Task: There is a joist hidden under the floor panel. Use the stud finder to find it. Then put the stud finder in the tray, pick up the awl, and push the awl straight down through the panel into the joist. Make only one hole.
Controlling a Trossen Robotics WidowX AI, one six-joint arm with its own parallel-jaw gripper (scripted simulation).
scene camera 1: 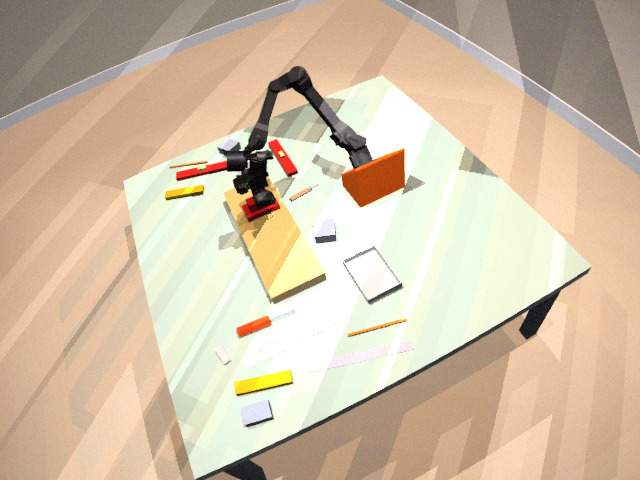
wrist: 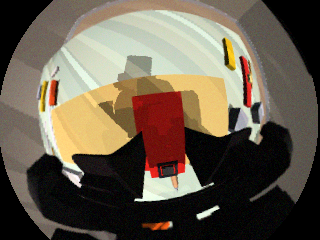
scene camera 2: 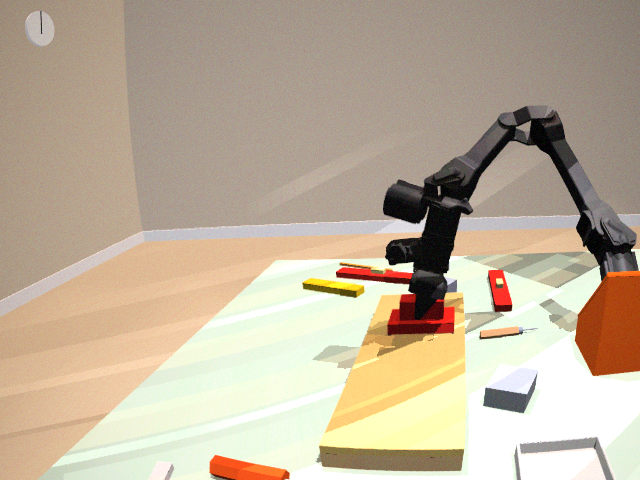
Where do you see a red level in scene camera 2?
374,274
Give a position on a red stud finder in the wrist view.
159,117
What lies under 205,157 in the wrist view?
The gripper.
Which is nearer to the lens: the red stud finder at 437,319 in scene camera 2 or the red level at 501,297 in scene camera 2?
The red stud finder.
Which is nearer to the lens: the red level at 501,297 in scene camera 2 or the grey block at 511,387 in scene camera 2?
The grey block.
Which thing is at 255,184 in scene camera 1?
The gripper.
